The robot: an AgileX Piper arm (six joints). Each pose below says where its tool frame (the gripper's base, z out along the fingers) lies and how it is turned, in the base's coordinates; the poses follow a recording.
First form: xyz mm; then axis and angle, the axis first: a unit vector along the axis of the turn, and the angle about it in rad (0 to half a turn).
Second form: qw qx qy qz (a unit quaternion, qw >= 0); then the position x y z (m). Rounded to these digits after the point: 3 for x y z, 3 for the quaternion.
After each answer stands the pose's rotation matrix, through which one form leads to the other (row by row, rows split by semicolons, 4 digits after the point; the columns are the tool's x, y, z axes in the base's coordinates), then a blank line. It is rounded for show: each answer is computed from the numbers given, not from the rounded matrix.
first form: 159 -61 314 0.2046 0.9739 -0.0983 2.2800
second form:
0.418 0.186 0.885 -0.089 0.159 -0.061 0.314
-0.5821 0.4036 0.7059; 0.2544 0.9149 -0.3133; -0.7723 -0.0028 -0.6353

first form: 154 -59 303 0.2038 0.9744 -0.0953 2.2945
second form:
0.411 0.186 0.888 -0.087 0.154 -0.059 0.303
-0.5931 0.4015 0.6979; 0.2586 0.9159 -0.3071; -0.7624 -0.0016 -0.6471

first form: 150 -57 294 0.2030 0.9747 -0.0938 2.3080
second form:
0.405 0.186 0.891 -0.086 0.150 -0.057 0.294
-0.6033 0.4003 0.6898; 0.2614 0.9164 -0.3032; -0.7534 -0.0026 -0.6575

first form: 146 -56 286 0.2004 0.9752 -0.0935 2.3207
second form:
0.399 0.184 0.894 -0.086 0.146 -0.056 0.286
-0.6140 0.3971 0.6821; 0.2602 0.9178 -0.3000; -0.7451 -0.0067 -0.6669

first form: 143 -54 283 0.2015 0.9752 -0.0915 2.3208
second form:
0.399 0.185 0.894 -0.084 0.143 -0.054 0.283
-0.6134 0.3974 0.6825; 0.2635 0.9176 -0.2975; -0.7445 -0.0026 -0.6676

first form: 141 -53 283 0.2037 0.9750 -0.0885 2.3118
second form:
0.403 0.186 0.892 -0.081 0.141 -0.053 0.283
-0.6055 0.3980 0.6892; 0.2674 0.9174 -0.2948; -0.7496 0.0058 -0.6619

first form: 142 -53 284 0.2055 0.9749 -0.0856 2.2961
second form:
0.410 0.187 0.889 -0.078 0.142 -0.053 0.284
-0.5931 0.3973 0.7003; 0.2692 0.9176 -0.2926; -0.7588 0.0150 -0.6512

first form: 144 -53 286 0.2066 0.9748 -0.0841 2.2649
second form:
0.424 0.187 0.883 -0.076 0.144 -0.053 0.286
-0.5697 0.3949 0.7208; 0.2656 0.9184 -0.2932; -0.7778 0.0244 -0.6281

